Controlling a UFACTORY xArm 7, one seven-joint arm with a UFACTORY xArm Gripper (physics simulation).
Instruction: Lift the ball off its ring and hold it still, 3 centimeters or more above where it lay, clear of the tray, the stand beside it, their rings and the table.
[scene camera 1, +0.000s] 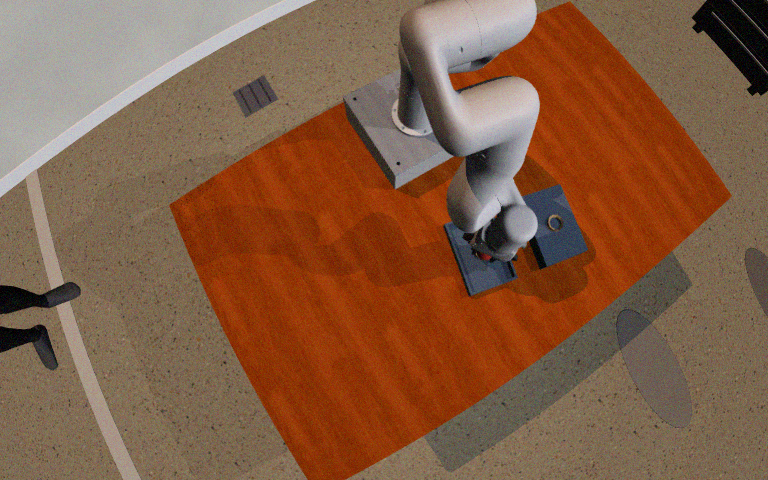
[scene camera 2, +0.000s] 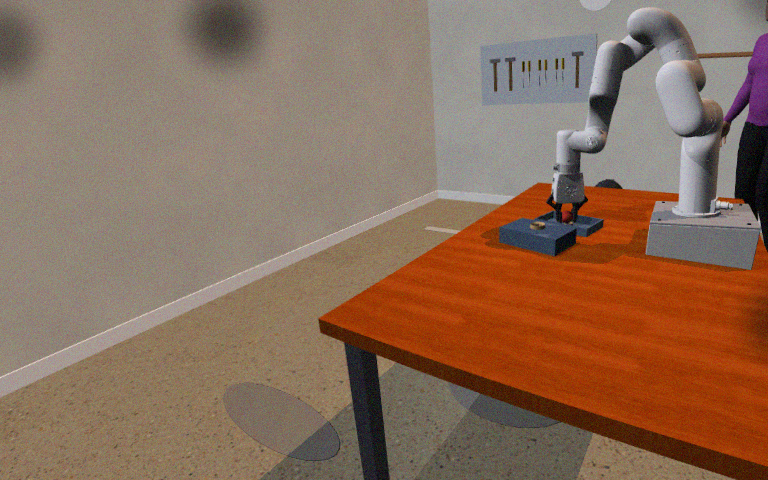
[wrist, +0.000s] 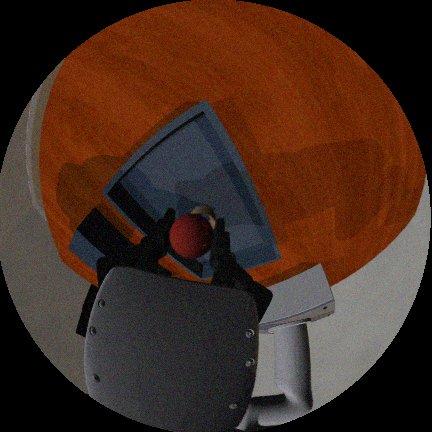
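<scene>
The red ball is between the fingers of my gripper, which is shut on it. One black finger is at each side of the ball. The tan ring on the tray floor shows partly behind the ball. The ball is low over the blue tray, at or just above the ring; the frames do not show the gap clearly. In the first scene view, the wrist hides most of the ball and fingers.
The blue stand is beside the tray, across a narrow gap, with its own tan ring on top. The arm's grey base block is on the orange table.
</scene>
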